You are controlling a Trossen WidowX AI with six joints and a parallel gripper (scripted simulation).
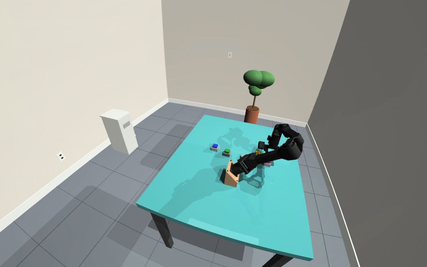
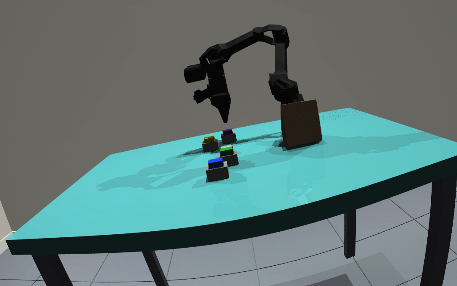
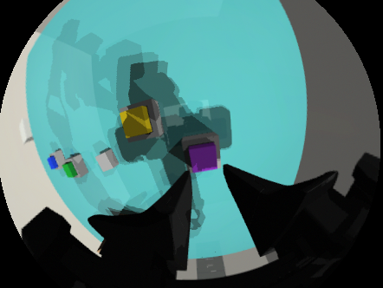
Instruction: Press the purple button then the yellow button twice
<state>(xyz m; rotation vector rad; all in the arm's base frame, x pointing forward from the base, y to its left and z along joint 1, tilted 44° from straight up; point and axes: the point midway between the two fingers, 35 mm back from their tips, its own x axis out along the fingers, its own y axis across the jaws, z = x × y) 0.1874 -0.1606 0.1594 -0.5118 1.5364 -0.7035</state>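
The purple button lies 30 mm below my gripper tip. Round my gripper tip: yellow button 70 mm to the left, 70 mm ahead, 30 mm below; small grey block 170 mm to the left, 60 mm below, 20 mm ahead; green button 290 mm to the left, 30 mm below, 30 mm ahead.
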